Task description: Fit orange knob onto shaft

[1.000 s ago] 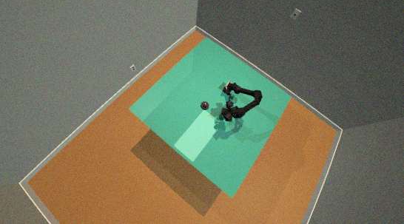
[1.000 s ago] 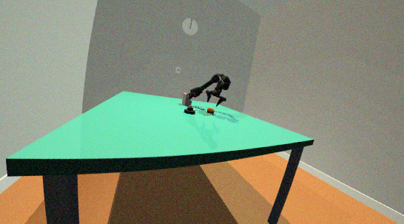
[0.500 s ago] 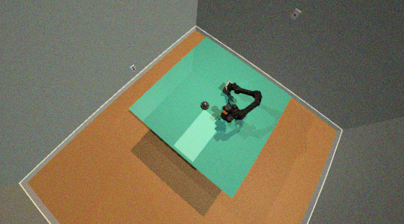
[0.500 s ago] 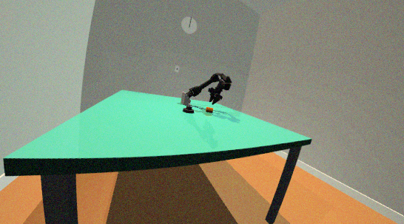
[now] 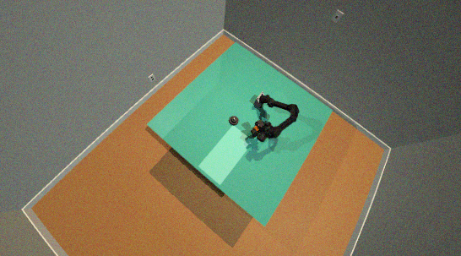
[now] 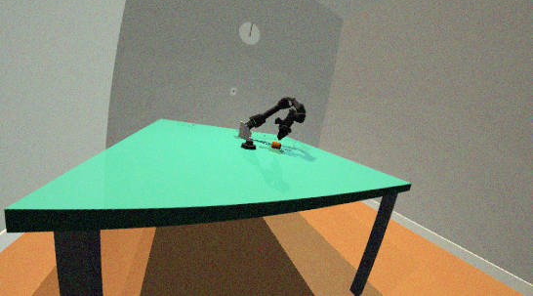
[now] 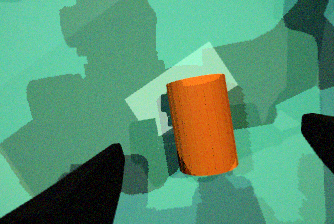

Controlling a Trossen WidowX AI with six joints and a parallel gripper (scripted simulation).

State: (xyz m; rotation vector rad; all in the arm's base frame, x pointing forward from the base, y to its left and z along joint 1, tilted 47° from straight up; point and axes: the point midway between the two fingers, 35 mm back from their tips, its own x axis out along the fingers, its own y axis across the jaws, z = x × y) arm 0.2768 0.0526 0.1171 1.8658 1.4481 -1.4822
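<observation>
Now: the orange knob 40 mm below my gripper tip and 10 mm to the left of it. The rest, counted from my gripper tip: round pedestal: 220 mm to the right, 30 mm below, 30 mm ahead.
</observation>
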